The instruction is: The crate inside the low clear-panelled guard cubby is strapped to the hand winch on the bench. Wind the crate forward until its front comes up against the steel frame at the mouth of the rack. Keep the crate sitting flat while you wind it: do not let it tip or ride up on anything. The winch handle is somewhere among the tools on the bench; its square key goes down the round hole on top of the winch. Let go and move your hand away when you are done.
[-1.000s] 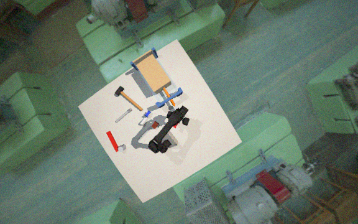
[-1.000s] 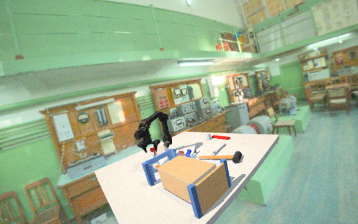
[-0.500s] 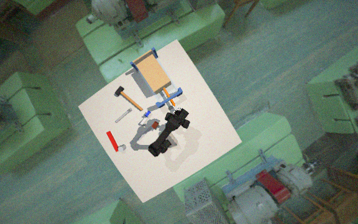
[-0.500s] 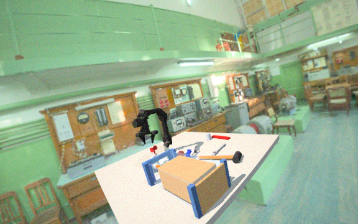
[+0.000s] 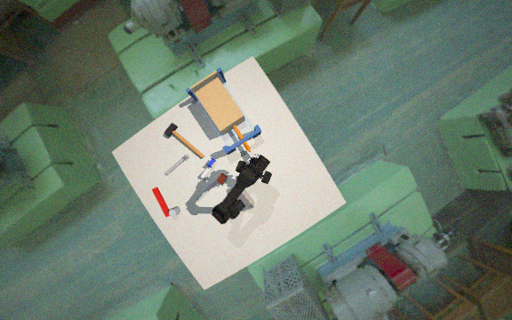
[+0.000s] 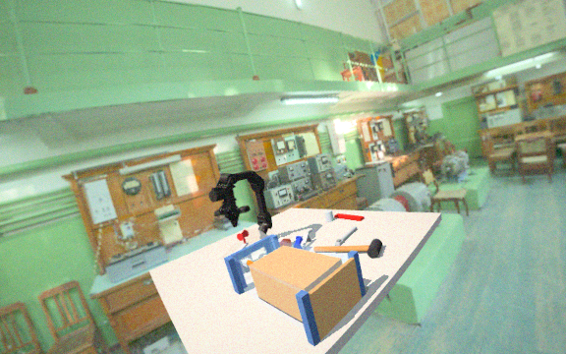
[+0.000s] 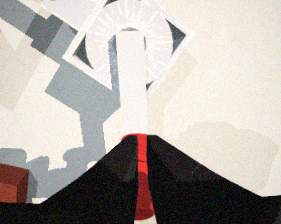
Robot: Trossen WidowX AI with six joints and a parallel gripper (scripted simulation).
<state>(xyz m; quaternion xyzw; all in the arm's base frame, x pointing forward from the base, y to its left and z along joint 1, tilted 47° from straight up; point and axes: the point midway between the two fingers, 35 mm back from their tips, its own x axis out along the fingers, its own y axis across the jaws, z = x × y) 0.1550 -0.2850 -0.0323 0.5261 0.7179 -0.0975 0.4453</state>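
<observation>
My gripper tip is 30 mm past the red knob, 50 mm to the right of it and 80 mm above it. From my gripper tip the other things lie so: blue steel frame 180 mm ahead, 40 mm to the right, 110 mm below; blue knob 200 mm ahead, 230 mm to the left, 170 mm below; winch 10 mm ahead, 40 mm to the right, 180 mm below.
</observation>
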